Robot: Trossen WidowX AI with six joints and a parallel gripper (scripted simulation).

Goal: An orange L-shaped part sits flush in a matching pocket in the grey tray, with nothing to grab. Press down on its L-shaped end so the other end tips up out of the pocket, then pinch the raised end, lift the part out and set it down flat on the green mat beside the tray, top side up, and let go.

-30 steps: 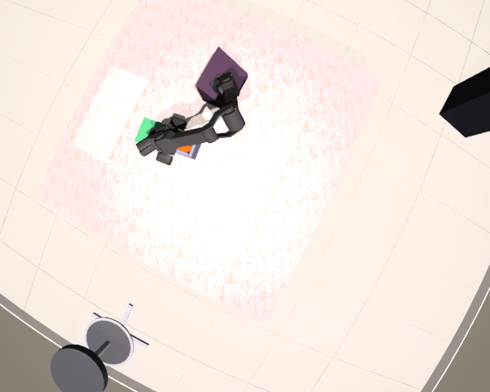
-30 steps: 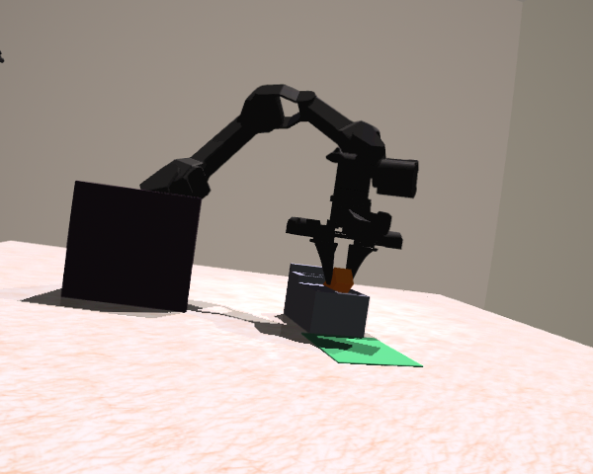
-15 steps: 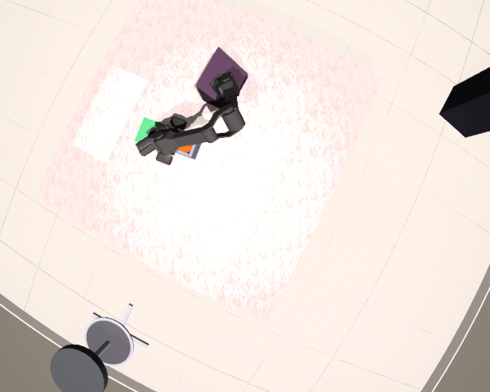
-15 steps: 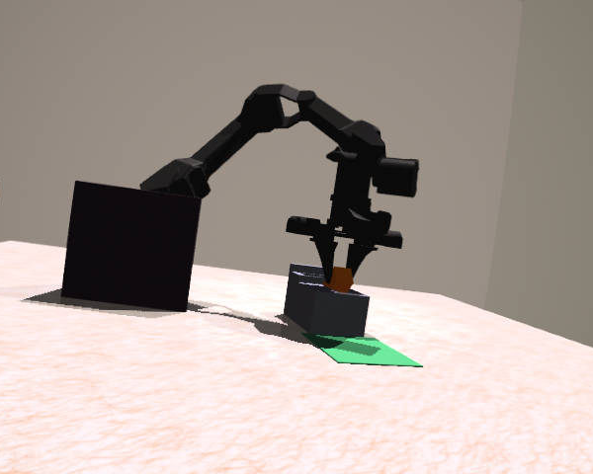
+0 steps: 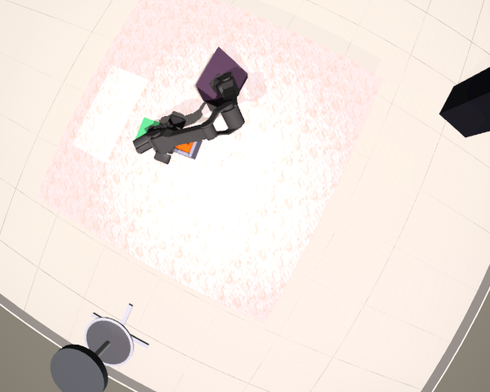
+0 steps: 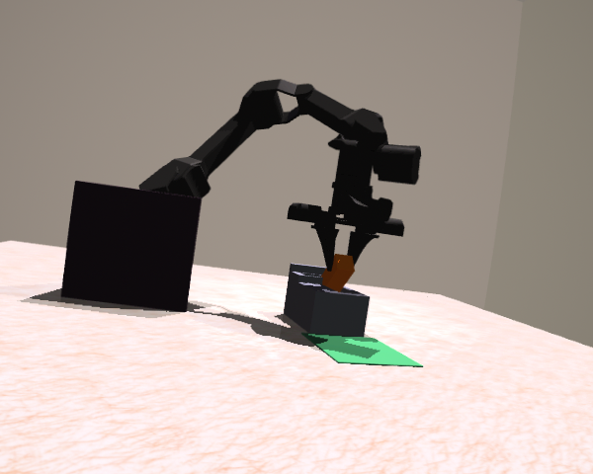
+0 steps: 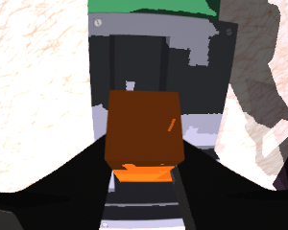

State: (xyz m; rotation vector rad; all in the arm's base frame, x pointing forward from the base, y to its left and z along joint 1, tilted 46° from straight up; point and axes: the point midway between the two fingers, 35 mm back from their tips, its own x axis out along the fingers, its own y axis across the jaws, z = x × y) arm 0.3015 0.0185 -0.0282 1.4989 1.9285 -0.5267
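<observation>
Now: the green mat 20 mm ahead of my gripper tip, 150 mm to the right of it and 100 mm below it. The rest, counted from my gripper tip: orange part 20 mm behind, 30 mm to the left, 30 mm below.
</observation>
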